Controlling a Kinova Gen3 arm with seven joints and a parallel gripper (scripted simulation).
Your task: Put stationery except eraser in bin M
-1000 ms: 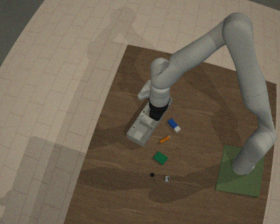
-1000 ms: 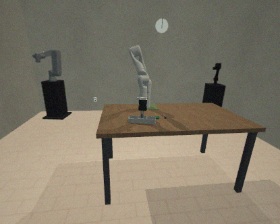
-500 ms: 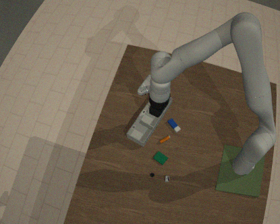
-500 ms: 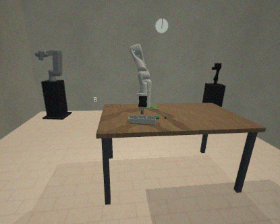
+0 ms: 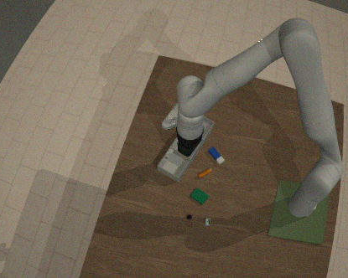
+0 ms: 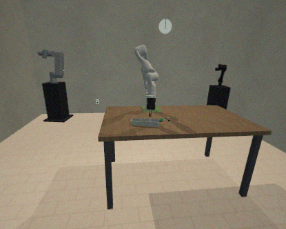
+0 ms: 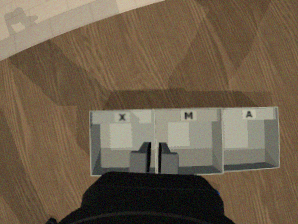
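Now: the small white thing 180 mm behind my hand, 170 mm to the left of it and 90 mm below it. Round my hand: orange stick-like thing 100 mm behind, 20 mm to the left, 90 mm below; then white eraser 110 mm behind, 60 mm to the right, 90 mm below; then bin 40 mm to the right, 70 mm below.
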